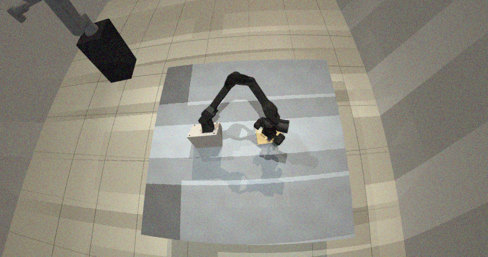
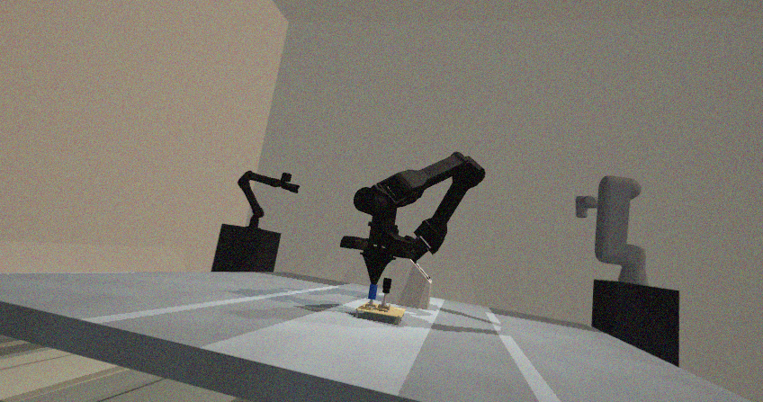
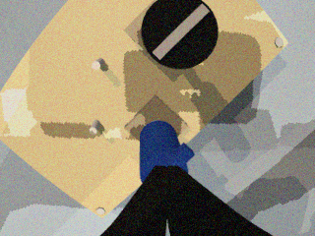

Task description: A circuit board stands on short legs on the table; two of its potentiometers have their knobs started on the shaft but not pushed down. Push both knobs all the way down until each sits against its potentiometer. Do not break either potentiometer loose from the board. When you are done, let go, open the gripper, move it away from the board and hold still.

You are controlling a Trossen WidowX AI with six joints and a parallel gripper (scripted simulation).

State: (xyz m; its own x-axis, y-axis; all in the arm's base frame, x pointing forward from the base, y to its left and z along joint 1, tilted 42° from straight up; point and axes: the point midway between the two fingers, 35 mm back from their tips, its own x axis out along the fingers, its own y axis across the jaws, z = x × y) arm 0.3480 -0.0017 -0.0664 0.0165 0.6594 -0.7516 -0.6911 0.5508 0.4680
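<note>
Now: gripper tip 10 mm above the blue knob.
</note>
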